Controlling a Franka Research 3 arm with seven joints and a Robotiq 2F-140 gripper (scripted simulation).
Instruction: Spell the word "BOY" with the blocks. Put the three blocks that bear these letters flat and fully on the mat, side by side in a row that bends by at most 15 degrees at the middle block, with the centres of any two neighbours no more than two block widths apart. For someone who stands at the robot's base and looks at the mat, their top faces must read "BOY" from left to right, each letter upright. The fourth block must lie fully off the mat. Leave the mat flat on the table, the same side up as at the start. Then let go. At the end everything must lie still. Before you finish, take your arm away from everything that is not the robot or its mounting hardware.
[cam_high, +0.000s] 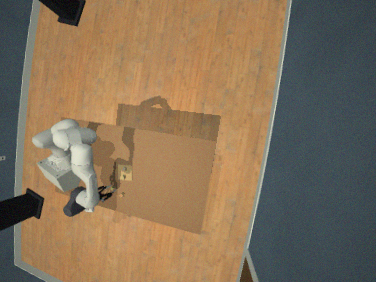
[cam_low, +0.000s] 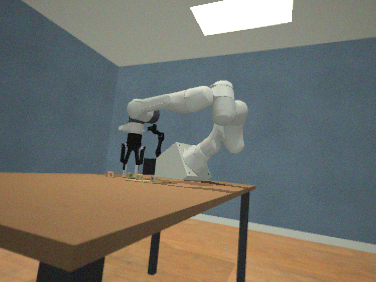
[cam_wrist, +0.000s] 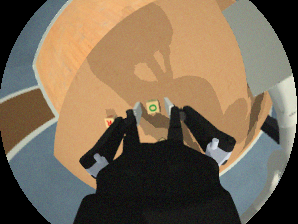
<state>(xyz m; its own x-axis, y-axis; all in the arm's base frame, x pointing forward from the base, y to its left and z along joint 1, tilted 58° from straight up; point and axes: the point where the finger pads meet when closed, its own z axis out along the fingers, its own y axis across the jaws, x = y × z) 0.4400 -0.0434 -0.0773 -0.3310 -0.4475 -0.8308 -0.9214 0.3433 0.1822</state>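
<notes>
Right now my hand is 190 mm to the right of the mat, 60 mm short of it and 30 mm above it.
</notes>
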